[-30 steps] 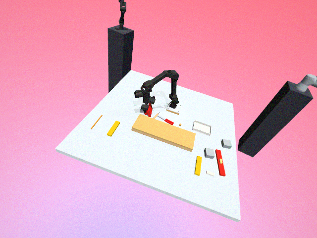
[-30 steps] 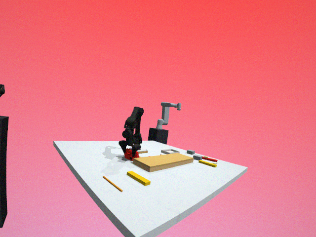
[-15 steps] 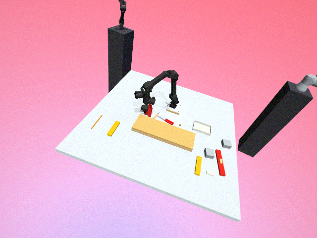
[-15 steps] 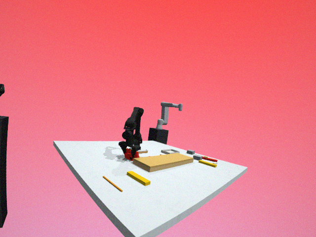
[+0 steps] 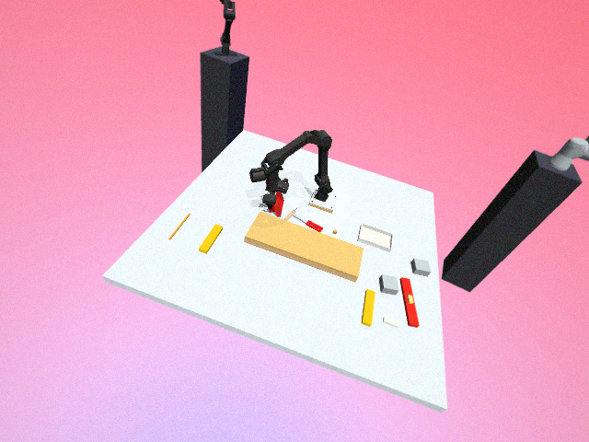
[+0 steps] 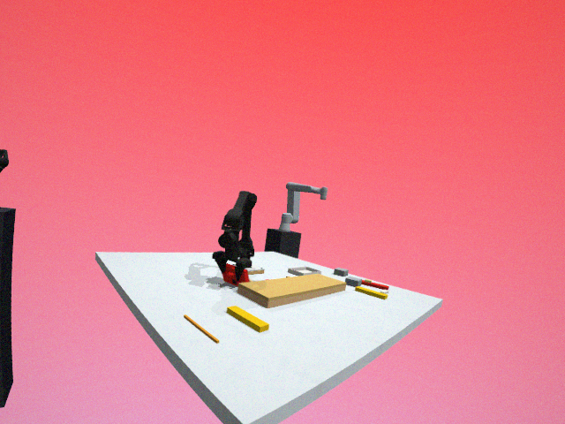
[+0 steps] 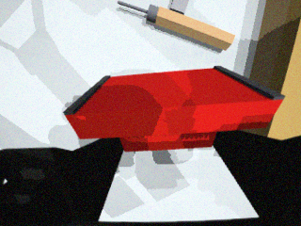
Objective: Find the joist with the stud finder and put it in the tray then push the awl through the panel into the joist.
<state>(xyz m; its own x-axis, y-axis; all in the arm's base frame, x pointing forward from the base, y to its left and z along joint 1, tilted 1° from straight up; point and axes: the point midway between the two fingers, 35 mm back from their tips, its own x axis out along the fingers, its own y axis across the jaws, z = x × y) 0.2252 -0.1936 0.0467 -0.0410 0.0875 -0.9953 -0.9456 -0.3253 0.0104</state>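
Right now the awl is 3 cm behind my gripper tip, 11 cm to the left of it and 2 cm below it. Also, from my gripper tip: orange pencil 36 cm ahead, 27 cm to the right, 3 cm below; red-handled tool 1 cm behind, 20 cm to the left, 3 cm below; red stud finder 1 cm ahead, 1 cm to the left.
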